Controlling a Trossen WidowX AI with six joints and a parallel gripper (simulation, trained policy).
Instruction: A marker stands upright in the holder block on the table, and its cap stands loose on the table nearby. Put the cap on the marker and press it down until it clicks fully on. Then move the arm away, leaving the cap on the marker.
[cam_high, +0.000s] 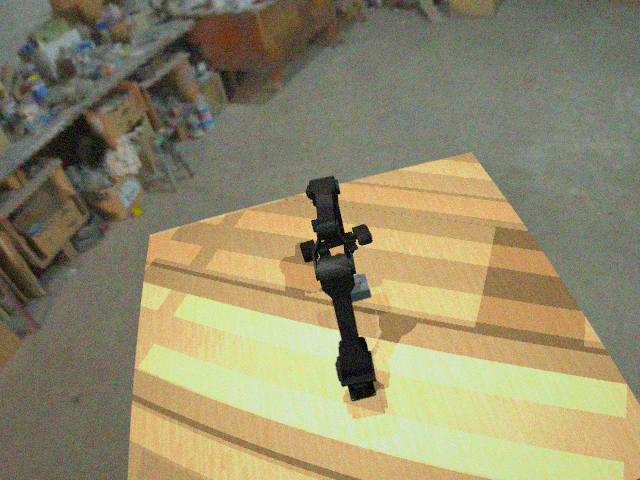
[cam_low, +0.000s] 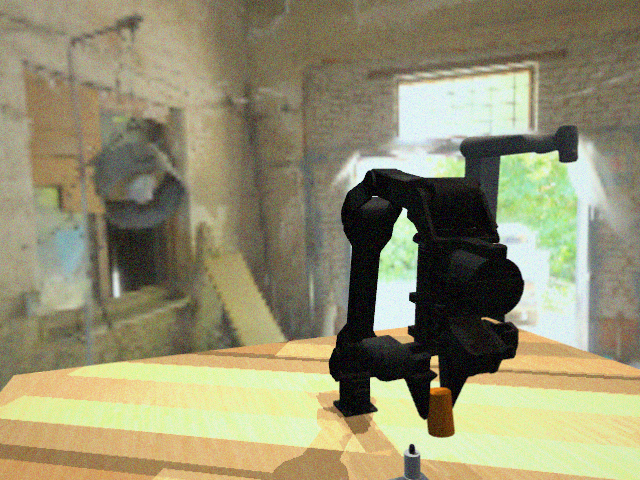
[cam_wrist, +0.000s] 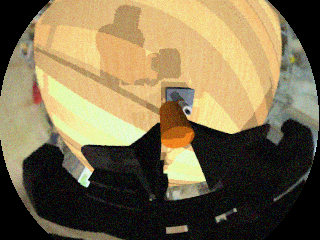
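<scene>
The grey holder block is 11 cm below my gripper tip and 3 cm to the right of it. Also, from my gripper tip: orange cap (1 cm ahead, 1 cm above).
</scene>
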